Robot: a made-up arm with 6 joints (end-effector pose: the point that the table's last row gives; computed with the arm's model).
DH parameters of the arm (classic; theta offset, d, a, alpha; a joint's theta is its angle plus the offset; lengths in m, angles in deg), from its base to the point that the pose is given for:
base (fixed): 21.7 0 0.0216 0
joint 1: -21.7 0.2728 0.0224 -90
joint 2: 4.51 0 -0.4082 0
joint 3: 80.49 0.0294 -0.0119 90
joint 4: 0 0.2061 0.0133 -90
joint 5: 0 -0.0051 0.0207 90
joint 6: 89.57 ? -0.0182 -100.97
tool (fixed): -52.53 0.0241 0 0
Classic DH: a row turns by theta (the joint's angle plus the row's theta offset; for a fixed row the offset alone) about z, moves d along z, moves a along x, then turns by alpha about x.
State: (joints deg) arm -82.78 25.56 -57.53 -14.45 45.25 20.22
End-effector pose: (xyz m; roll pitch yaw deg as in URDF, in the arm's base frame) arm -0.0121 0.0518 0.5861 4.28 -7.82 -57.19
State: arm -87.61 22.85 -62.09 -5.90 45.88 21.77
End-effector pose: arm 0.0051 0.0753 0.5970 8.35 -17.64 -57.55
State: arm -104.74 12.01 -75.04 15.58 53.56 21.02
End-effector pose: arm 0.0923 0.1579 0.6048 6.21 -36.61 -55.39
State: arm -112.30 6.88 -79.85 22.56 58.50 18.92
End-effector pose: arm 0.1455 0.1845 0.5926 -0.84 -38.81 -52.12
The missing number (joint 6, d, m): 0.131
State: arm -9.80 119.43 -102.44 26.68 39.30 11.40
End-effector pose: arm 0.5498 -0.0357 0.4658 54.07 9.39 30.48
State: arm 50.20 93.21 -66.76 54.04 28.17 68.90
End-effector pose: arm 0.1648 0.3212 0.4980 118.40 11.41 44.52
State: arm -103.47 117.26 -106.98 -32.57 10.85 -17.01
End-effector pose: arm -0.1117 -0.5436 0.5843 -38.87 34.04 -72.37
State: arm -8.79 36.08 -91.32 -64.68 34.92 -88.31
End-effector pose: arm -0.0832 -0.0183 0.7855 -122.57 1.13 -60.17
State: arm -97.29 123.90 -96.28 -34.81 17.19 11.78
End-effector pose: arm -0.0751 -0.5562 0.4534 -3.05 36.58 -60.59
